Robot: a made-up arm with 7 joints.
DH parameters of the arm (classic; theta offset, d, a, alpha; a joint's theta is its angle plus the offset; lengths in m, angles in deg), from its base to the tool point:
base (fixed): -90 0.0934 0 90
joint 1: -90 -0.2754 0.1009 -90
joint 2: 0 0.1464 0.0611 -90
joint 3: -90 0.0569 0.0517 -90
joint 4: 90 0.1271 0.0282 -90
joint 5: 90 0.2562 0.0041 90
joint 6: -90 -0.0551 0.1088 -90
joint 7: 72.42 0 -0.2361 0
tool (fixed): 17.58 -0.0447 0 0
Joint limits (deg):
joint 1: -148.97..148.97
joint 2: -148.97..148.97
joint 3: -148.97..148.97
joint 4: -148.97..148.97
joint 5: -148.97..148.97
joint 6: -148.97..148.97
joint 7: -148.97..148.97
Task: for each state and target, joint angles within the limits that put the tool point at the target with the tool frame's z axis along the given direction. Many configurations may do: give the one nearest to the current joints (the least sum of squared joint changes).
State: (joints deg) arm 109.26 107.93 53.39 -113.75 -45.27 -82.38 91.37
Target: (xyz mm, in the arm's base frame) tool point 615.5 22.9 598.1 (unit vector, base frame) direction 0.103 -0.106 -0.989
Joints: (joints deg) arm 144.03 83.06 -12.17 -142.48 -56.42 -76.64 82.99
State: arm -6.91 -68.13 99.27 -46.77 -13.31 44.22 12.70
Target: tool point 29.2 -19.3 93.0 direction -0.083 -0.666 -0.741
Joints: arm -32.29 -27.69 122.11 -54.48 14.79 6.70 -17.50
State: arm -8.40 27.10 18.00 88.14 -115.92 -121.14 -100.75
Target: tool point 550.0 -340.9 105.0 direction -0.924 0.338 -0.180
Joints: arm -17.11 22.94 -9.84 141.90 -104.45 -128.30 -133.47
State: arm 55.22 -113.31 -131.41 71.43 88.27 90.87 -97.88
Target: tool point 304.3 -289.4 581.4 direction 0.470 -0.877 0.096
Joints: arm 104.46 -76.76 -128.61 84.35 99.47 67.79 -84.88
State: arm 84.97 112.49 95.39 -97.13 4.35 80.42 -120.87
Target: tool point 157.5 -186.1 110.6 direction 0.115 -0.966 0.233
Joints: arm 106.96 130.31 65.94 -55.87 -9.08 79.97 -136.00
